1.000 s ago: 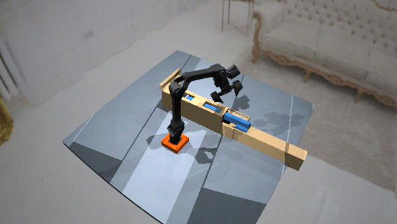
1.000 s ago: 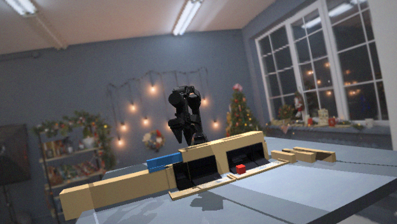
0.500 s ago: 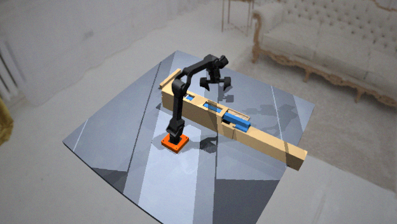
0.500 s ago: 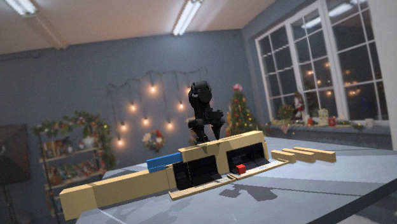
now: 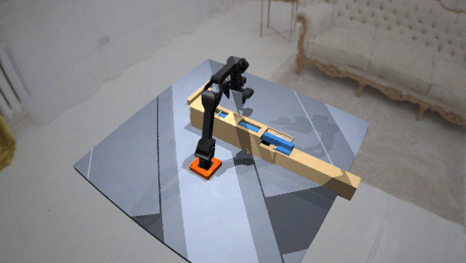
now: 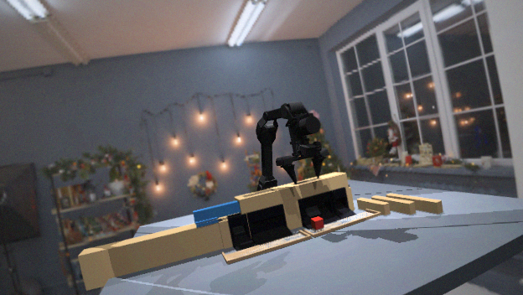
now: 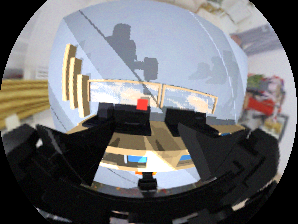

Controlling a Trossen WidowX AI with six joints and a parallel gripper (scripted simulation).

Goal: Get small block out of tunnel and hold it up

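Now: gripper tip 1 cm to the right of the red block and 16 cm above it. Also, from my gripper tip: tan covered tunnel 10 cm behind, 25 cm to the right, 11 cm below.
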